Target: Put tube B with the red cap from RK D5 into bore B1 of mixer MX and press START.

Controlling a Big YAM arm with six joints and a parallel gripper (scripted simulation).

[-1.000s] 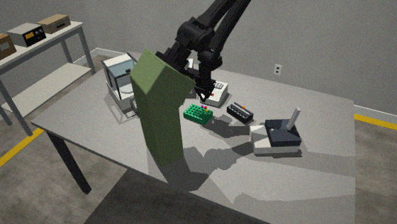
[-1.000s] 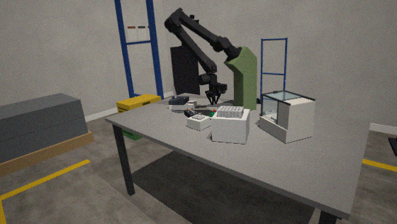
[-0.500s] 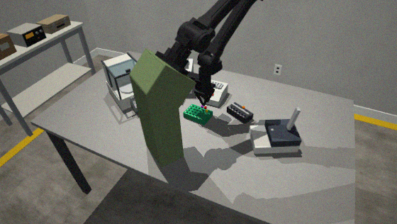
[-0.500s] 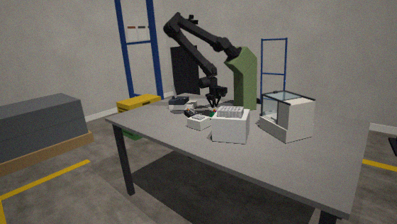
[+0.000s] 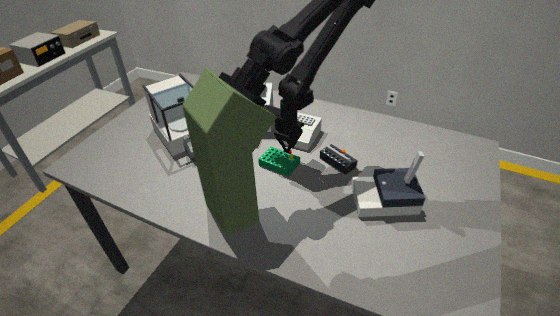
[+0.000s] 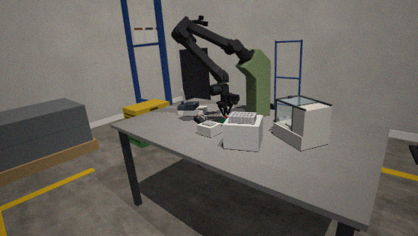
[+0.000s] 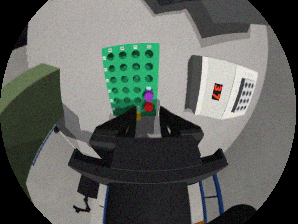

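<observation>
Now: the tube B 4 cm below my hand. Also, from my hand: purple-capped tube 4 cm below, 2 cm to the left, 1 cm ahead; then green rack RK 5 cm below, 3 cm to the left, 2 cm behind; then dry block DB 17 cm ahead, 4 cm below, 1 cm to the right.
</observation>
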